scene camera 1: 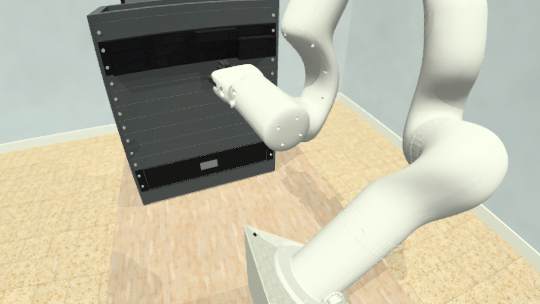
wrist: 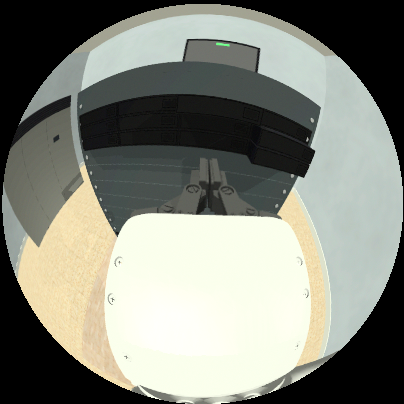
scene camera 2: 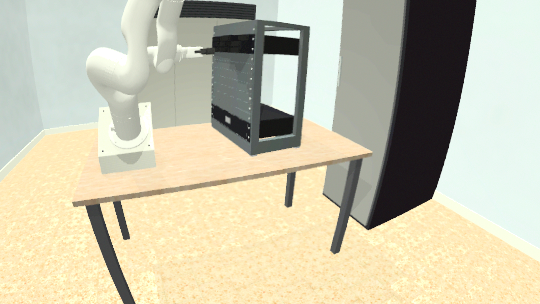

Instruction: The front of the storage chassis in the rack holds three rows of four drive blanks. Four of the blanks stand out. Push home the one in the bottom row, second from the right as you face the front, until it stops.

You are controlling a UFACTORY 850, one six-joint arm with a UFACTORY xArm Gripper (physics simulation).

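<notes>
The black storage chassis [scene camera 1: 107, 57] [scene camera 2: 281, 45] sits high in the rack. The target blank [wrist: 212, 144], bottom row, second from right, looks about level with its left neighbour; its right end is dark and partly hidden. To its right the two lower blanks of the rightmost column [wrist: 282, 152] stand out clearly. A top-row blank [scene camera 1: 216, 37], second from right, also seems to stand out. My gripper [scene camera 1: 223, 64] [scene camera 2: 213, 51] [wrist: 206, 170] is shut and empty. In the wrist view its tips appear just below the target's lower edge; contact cannot be told.
The grey rack [scene camera 1: 182, 192] [scene camera 2: 256, 90] [wrist: 200, 77] stands on the wooden table [scene camera 1: 200, 225] [scene camera 2: 190, 175]. Plain panels lie below the chassis. A black unit [scene camera 1: 175, 170] [scene camera 2: 276, 124] sits at the rack's bottom. A grey box with a green light [wrist: 220, 52] shows above the rack.
</notes>
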